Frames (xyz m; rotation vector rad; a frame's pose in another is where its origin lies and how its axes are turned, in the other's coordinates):
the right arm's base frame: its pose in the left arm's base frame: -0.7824 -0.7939 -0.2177 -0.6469 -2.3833 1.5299
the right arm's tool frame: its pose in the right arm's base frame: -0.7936 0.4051 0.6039 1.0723 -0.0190 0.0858
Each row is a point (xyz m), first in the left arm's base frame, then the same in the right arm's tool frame.
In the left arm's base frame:
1: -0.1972 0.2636 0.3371
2: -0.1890 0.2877 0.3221
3: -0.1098 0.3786 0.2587
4: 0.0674 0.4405 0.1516
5: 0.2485 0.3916 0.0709
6: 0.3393 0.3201 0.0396
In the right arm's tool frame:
1: 0.6345 -1.9422 -0.5600
2: 0.6400 -1.9455 -0.5888
3: 0.6194 -1.9617 -0.7225
4: 0.5043 -1.9450 -0.9046
5: 0.3318 -1.8868 -0.9973
6: 0.2228 -1.8382 -1.0064

